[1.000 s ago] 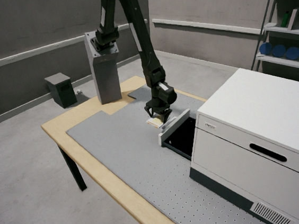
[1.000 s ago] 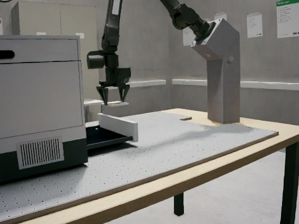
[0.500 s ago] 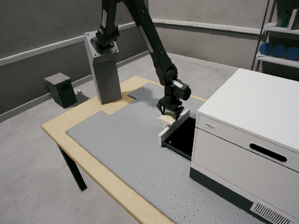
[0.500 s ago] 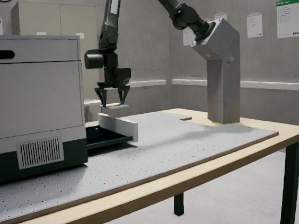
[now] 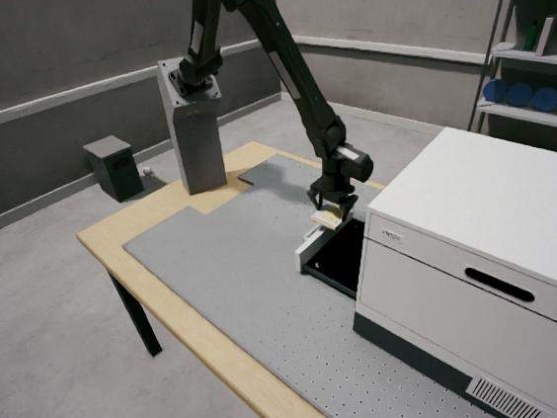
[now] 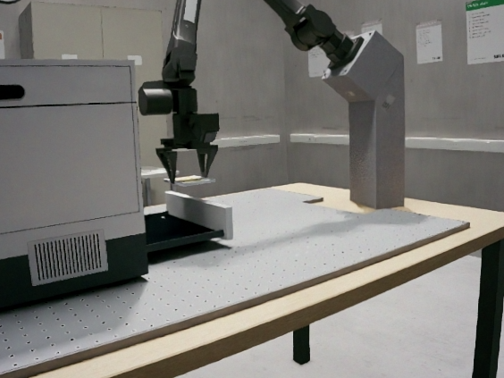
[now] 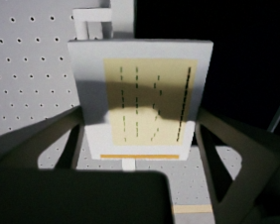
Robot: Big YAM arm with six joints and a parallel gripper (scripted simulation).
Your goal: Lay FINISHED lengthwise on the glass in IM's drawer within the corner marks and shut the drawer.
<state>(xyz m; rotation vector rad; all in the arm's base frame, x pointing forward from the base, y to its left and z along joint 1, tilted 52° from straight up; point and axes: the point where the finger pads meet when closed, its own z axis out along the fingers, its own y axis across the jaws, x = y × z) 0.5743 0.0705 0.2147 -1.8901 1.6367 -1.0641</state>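
Right now my hand is 1 cm to the left of the cassette and 1 cm above it. The rest, counted from my hand: drawer 10 cm below, 10 cm ahead.
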